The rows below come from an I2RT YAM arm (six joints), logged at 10 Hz.
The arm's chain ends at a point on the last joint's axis. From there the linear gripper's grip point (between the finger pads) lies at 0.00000 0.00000 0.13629 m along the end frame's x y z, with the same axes.
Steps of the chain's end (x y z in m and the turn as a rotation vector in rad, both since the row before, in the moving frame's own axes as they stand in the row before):
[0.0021 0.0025 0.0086 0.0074 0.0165 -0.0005]
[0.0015 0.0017 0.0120 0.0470 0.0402 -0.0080]
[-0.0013 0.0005 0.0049 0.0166 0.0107 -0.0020]
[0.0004 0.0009 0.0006 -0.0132 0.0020 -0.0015]
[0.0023 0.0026 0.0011 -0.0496 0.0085 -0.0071]
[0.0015 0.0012 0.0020 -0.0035 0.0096 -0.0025]
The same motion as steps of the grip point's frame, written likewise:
[0.0043 0.0015 0.0086 0.0074 0.0165 -0.0005]
[0.0069 -0.0047 0.0117 0.0470 0.0402 -0.0080]
[0.0002 -0.0018 0.0049 0.0166 0.0107 -0.0020]
[0.0007 0.0027 0.0006 -0.0132 0.0020 -0.0015]
[0.0035 0.0094 0.0009 -0.0496 0.0085 -0.0071]
[0.0028 0.0017 0.0020 -0.0035 0.0096 -0.0025]

